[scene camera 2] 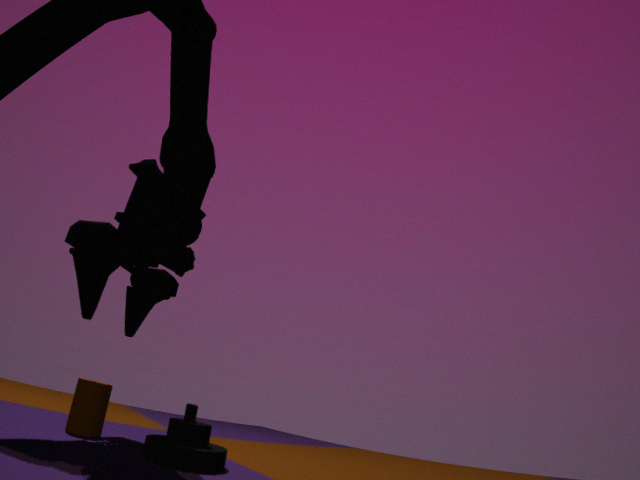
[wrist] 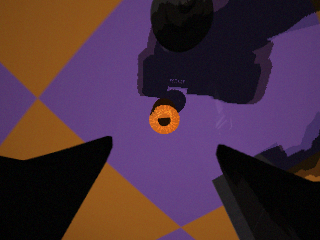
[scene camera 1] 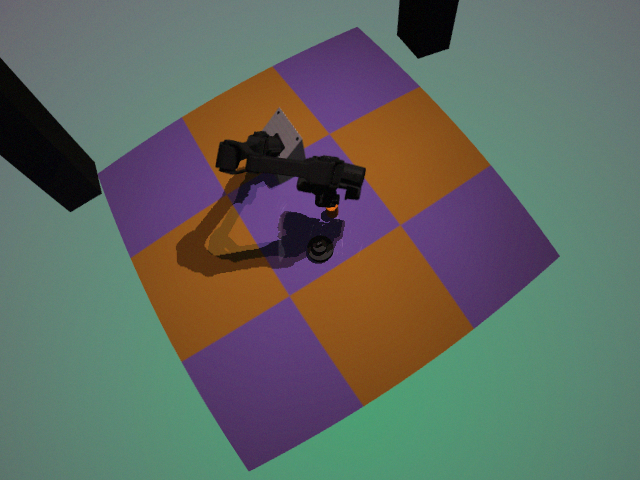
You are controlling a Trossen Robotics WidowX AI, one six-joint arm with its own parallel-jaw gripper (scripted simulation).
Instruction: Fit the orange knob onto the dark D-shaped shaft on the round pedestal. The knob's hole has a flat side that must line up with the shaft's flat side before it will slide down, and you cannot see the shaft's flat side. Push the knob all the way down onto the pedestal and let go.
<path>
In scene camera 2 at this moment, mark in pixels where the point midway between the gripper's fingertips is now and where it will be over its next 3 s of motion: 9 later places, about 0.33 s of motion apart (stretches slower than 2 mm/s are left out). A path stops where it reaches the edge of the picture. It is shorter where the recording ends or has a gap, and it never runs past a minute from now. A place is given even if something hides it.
My gripper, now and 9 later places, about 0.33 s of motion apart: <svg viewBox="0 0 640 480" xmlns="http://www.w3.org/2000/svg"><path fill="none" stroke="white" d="M109 328L103 351L99 368L97 380L93 394L90 407L86 420L84 425L97 411L108 374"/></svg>
</path>
